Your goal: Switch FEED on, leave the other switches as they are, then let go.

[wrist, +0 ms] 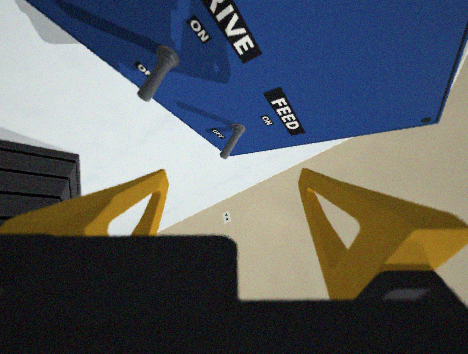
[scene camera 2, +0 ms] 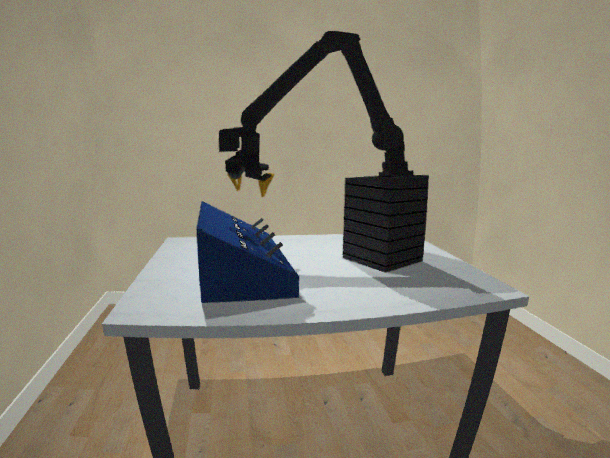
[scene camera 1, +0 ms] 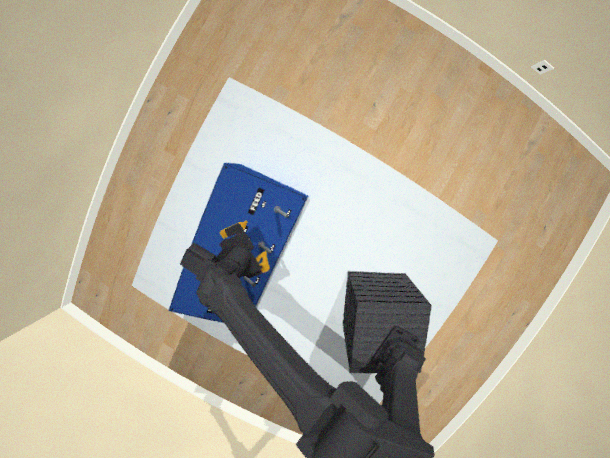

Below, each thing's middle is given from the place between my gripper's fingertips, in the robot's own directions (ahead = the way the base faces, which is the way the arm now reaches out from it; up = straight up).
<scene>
My hand is 140 mm above the blue sloped switch panel (scene camera 1: 240, 194), 110 mm to the right of it and 50 mm short of it.
</scene>
